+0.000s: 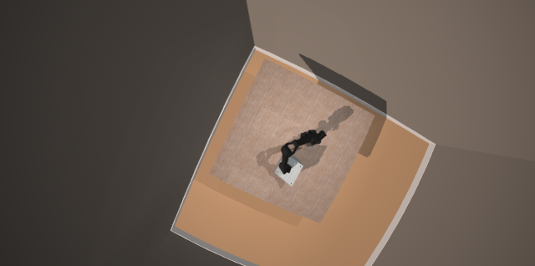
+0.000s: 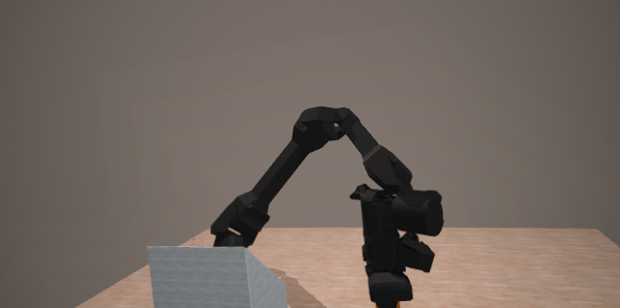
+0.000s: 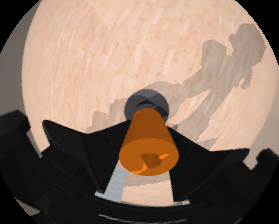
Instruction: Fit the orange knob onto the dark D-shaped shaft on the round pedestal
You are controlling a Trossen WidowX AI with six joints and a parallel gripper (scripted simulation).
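Now: the orange knob 20 mm above my gripper tip. The rest, counted from my gripper tip: dark round pedestal (40 mm below).
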